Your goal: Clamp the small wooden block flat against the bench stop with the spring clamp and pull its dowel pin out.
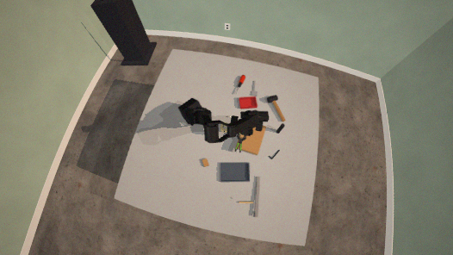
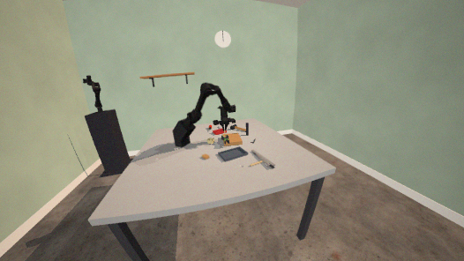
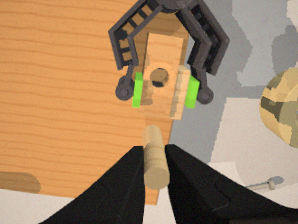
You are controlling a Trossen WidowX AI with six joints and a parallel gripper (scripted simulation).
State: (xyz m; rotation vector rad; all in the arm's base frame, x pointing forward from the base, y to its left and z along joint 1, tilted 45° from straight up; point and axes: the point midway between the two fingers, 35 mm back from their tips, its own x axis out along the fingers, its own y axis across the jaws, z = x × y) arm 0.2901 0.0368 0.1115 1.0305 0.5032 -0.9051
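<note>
Now: hand 20 mm short of the red tray, 230 mm to the right of it and 120 mm above it. The rest, counted from my hand: small wooden block: 10 mm behind, 20 mm to the right, 80 mm below; then dowel pin: 40 mm below; then bench stop: 20 mm behind, 10 mm to the right, 80 mm below.
</note>
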